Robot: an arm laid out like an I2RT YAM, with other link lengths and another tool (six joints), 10 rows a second.
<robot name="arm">
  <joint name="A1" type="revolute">
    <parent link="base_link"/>
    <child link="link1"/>
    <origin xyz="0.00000 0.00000 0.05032"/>
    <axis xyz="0 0 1"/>
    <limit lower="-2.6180" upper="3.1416"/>
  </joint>
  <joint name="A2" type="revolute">
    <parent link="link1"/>
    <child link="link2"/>
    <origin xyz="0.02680 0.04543 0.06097"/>
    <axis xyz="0 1 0"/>
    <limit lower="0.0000" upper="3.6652"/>
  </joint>
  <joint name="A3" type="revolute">
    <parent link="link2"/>
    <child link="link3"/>
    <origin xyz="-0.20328 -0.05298 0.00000"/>
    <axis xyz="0 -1 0"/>
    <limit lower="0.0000" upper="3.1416"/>
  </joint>
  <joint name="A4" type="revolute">
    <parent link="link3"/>
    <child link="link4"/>
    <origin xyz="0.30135 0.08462 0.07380"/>
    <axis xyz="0 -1 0"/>
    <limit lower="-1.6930" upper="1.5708"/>
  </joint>
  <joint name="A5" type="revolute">
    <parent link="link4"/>
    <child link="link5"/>
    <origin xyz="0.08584 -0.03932 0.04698"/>
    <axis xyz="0 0 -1"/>
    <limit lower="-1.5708" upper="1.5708"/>
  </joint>
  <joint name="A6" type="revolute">
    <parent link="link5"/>
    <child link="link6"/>
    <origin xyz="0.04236 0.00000 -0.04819"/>
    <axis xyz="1 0 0"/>
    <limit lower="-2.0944" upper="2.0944"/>
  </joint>
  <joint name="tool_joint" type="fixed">
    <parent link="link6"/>
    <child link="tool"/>
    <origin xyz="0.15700 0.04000 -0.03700" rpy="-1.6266 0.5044 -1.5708"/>
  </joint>
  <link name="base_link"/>
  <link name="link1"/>
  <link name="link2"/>
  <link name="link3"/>
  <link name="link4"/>
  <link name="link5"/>
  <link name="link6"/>
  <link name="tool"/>
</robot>
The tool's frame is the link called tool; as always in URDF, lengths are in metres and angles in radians.
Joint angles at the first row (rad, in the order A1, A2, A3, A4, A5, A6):
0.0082 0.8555 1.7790 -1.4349 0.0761 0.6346
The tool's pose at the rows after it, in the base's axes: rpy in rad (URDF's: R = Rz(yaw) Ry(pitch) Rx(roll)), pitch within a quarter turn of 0, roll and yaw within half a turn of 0; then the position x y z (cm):
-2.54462 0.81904 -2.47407 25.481 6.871 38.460
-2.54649 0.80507 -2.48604 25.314 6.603 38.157
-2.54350 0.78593 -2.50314 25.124 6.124 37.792
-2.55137 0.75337 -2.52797 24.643 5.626 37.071
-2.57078 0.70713 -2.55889 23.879 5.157 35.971
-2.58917 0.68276 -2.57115 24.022 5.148 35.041
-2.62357 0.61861 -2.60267 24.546 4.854 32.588
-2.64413 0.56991 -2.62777 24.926 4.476 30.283
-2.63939 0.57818 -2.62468 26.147 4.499 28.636
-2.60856 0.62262 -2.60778 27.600 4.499 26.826
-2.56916 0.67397 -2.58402 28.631 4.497 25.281
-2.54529 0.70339 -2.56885 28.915 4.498 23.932
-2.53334 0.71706 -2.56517 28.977 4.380 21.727
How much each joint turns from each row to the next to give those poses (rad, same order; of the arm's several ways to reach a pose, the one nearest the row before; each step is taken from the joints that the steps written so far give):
0.0000 0.0000 0.0000 -0.0671 0.0489 -0.0034
0.0000 -0.0001 0.0000 -0.0119 0.0129 -0.0004
0.0000 0.0000 0.0000 -0.0141 0.0232 -0.0001
0.0000 0.0001 0.0000 -0.0297 0.0241 -0.0003
0.0004 0.0000 -0.0022 -0.0443 0.0229 0.0004
0.0015 0.0000 -0.0245 -0.0038 0.0023 0.0004
0.0000 -0.0012 -0.0709 0.0007 0.0145 -0.0001
-0.0046 -0.0194 -0.0847 0.0145 0.0130 0.0000
0.0001 -0.0466 -0.1133 0.0759 -0.0008 0.0001
-0.0001 -0.0984 -0.1686 0.1214 0.0004 0.0003
0.0001 -0.1099 -0.1591 0.1094 0.0004 -0.0003
-0.0001 -0.0904 -0.1152 0.0596 0.0000 0.0000
-0.0038 -0.1045 -0.1339 0.0458 0.0003 0.0000

